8 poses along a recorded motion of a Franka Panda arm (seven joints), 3.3 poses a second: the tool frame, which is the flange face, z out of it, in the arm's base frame.
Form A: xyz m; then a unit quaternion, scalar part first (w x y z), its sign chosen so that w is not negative.
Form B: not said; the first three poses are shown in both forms.
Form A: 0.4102 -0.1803 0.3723 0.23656 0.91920 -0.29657 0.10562
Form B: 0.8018 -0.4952 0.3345 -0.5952 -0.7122 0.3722 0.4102 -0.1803 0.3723
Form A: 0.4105 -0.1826 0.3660 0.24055 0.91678 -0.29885 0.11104
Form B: 0.7967 -0.4945 0.3474 -0.6014 -0.7056 0.3747 0.4105 -0.1826 0.3660
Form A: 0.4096 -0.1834 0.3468 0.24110 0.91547 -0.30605 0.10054
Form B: 0.7924 -0.5119 0.3317 -0.6088 -0.6964 0.3799 0.4096 -0.1834 0.3468
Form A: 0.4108 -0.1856 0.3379 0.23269 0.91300 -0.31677 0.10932
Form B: 0.7754 -0.5275 0.3470 -0.6293 -0.6910 0.3556 0.4108 -0.1856 0.3379
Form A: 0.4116 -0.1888 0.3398 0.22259 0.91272 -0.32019 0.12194
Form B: 0.7652 -0.5302 0.3651 -0.6388 -0.6959 0.3282 0.4116 -0.1888 0.3398
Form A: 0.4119 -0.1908 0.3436 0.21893 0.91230 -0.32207 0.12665
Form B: 0.7605 -0.5322 0.3721 -0.6431 -0.6967 0.3179 0.4119 -0.1908 0.3436
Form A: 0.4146 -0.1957 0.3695 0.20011 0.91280 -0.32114 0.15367
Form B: 0.7465 -0.5248 0.4091 -0.6478 -0.7136 0.2666 0.4146 -0.1957 0.3695
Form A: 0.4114 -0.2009 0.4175 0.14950 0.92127 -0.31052 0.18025
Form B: 0.7422 -0.5183 0.4250 -0.6260 -0.7625 0.1635 0.4114 -0.2009 0.4175
